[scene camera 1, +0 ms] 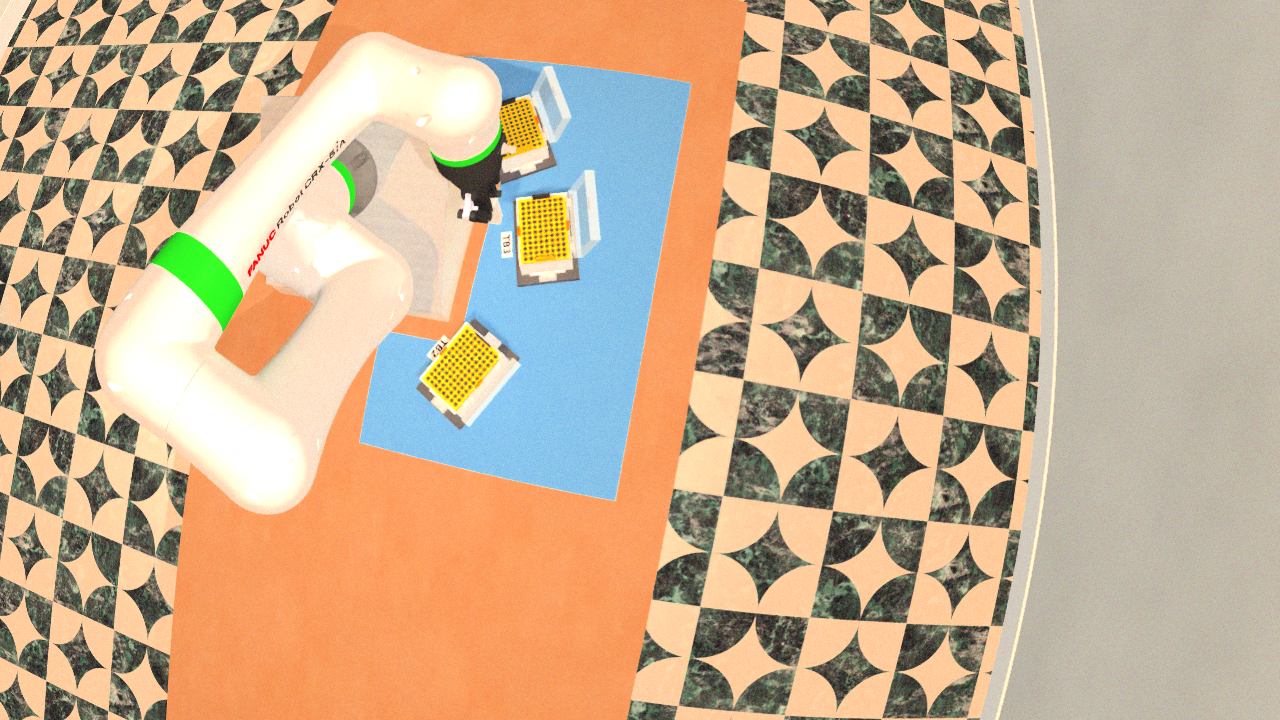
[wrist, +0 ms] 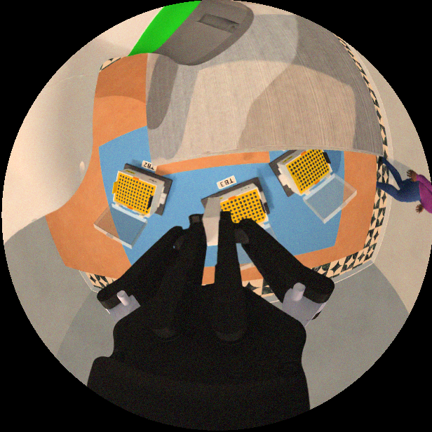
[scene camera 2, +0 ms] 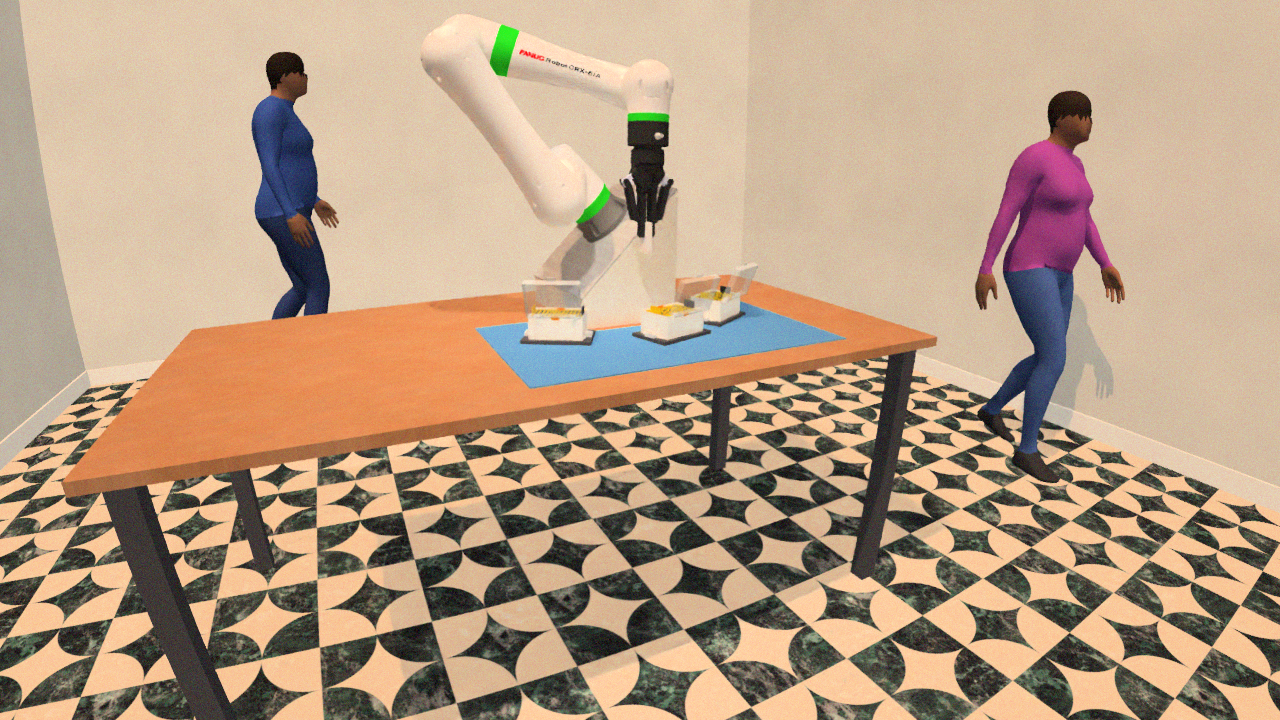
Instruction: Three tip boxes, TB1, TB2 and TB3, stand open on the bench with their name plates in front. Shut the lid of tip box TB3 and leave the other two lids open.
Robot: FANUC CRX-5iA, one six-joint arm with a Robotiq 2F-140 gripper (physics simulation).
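Places are measured from the arm's base along level axes (x back, y right, z up), in millimetres.
Pixels of known places: gripper, between the fingertips: (scene camera 1: 491, 218) (scene camera 2: 645, 252); arm's base, origin of its link: (scene camera 1: 338, 176) (scene camera 2: 607, 221).
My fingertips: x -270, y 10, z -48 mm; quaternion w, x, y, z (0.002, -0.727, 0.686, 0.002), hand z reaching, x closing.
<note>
Ahead of a thing's pixels: the offset from my fingertips to its top centre. "*": to the spot under its first point. Level surfaces: height alone.
Tip box TB3 @[dx -48, dy -39, dz -120 mm] (scene camera 1: 544, 231) (scene camera 2: 671, 322) (wrist: 250, 204) stands on the mat behind its name plate @[* dx +6, dy -22, dz -184 mm] (scene camera 1: 505, 243) (wrist: 226, 182). Its clear lid @[* dx -125, dy -70, dz -91 mm] (scene camera 1: 585, 213) stands up, open, on the side away from the arm's base. TB2 (scene camera 1: 460, 365) (scene camera 2: 556, 324) (wrist: 134, 192) has its lid @[* dx -64, dy +246, dz -65 mm] (scene camera 2: 550, 293) (wrist: 120, 227) open. TB1 (scene camera 1: 521, 125) (scene camera 2: 718, 306) (wrist: 307, 171) has its lid (scene camera 1: 552, 102) (scene camera 2: 747, 279) (wrist: 331, 197) open; its plate is hidden. My gripper (scene camera 1: 476, 213) (scene camera 2: 646, 234) (wrist: 214, 207) is shut and empty, well above the boxes, on TB3's name-plate side. In the wrist view it hides part of TB3 and its lid.
The blue mat @[dz -186 mm] (scene camera 1: 572, 429) (scene camera 2: 554, 371) lies on the orange bench @[dz -189 mm] (scene camera 1: 402, 608) (scene camera 2: 268, 394). The arm's pale pedestal (scene camera 2: 617, 300) (wrist: 225, 110) stands close behind the boxes. One person in blue (scene camera 2: 286, 161) and one in pink (scene camera 2: 1047, 205) are beyond the bench.
</note>
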